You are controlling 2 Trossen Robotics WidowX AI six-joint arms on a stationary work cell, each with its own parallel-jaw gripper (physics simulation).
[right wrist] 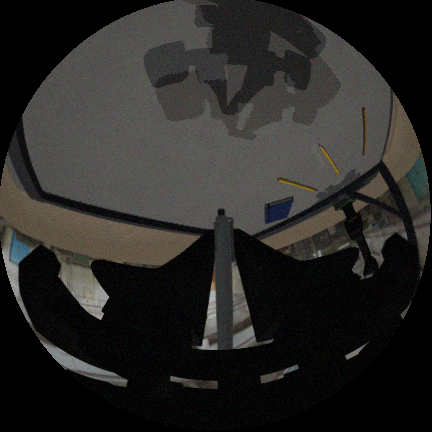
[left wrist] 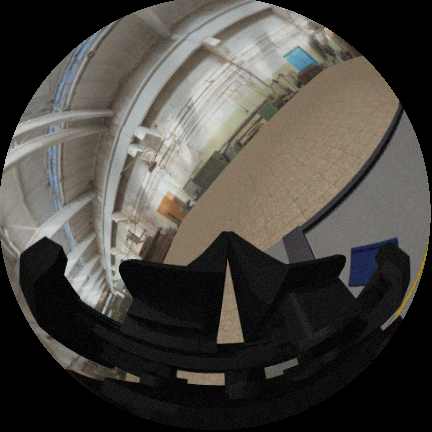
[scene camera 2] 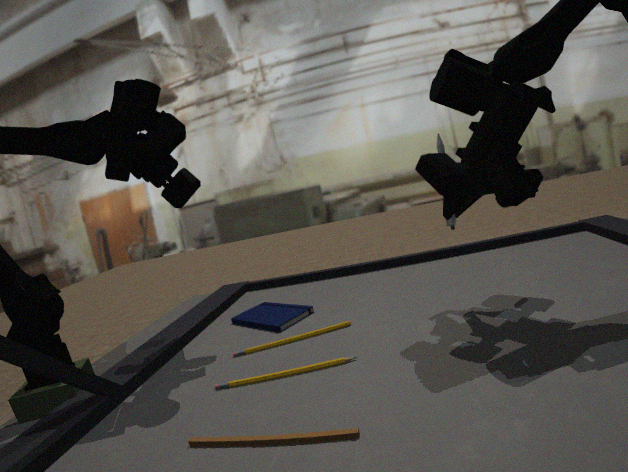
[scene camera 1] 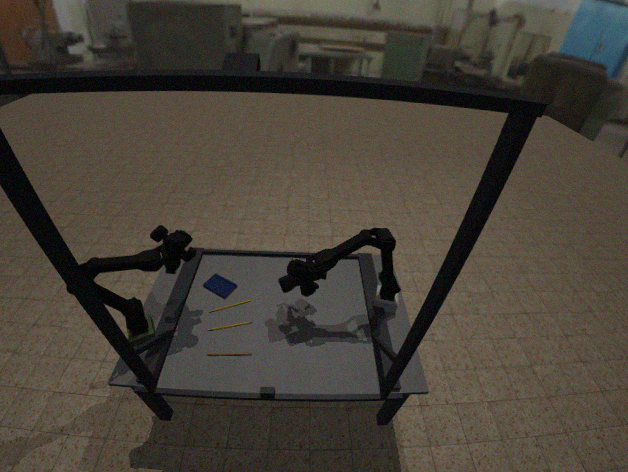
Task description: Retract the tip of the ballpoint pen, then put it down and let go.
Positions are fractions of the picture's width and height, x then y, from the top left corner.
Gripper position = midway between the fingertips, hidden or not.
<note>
My left gripper (scene camera 2: 0.27,0.36) is shut and holds nothing. The table carries a blue notebook (scene camera 2: 0.44,0.67). I also see my right gripper (scene camera 2: 0.72,0.46), a ballpoint pen (right wrist: 0.52,0.52) and a dark raised rim (right wrist: 0.06,0.41).
The blue notebook shows as well in the left wrist view (left wrist: 0.84,0.61). My left gripper is seen too in the left wrist view (left wrist: 0.52,0.55). My right gripper also shows in the right wrist view (right wrist: 0.52,0.54). The left wrist view misses the ballpoint pen: it is out of frame.
</note>
